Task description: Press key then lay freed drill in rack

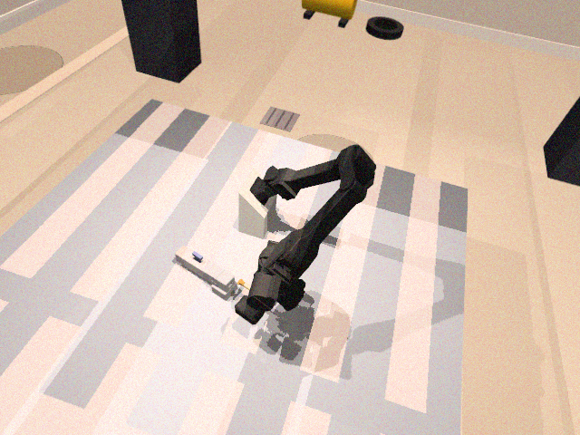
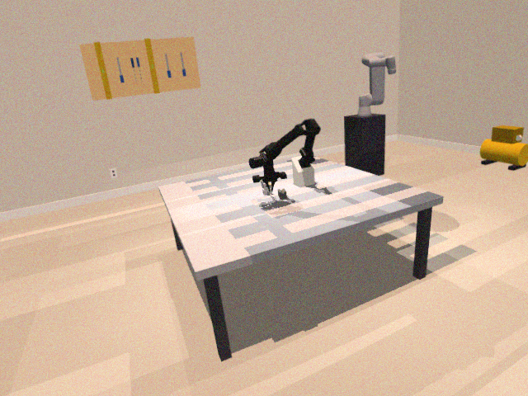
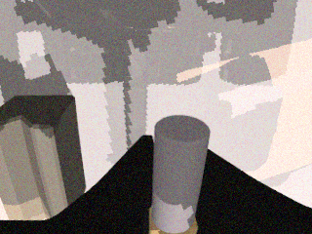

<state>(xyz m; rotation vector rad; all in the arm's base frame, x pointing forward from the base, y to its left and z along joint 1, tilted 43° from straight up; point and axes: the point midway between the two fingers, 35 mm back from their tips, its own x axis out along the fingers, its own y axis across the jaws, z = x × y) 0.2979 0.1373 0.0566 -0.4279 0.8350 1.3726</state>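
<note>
Right now the dark grey block is 7 cm behind my gripper tip, 3 cm below it and 1 cm to the right of it. Also, from my gripper tip: pale grey fixture block (19 cm to the right, 5 cm behind, 2 cm below); then small blue key (22 cm to the right, 5 cm behind); then drill (4 cm to the right, 3 cm above, 1 cm behind).
</note>
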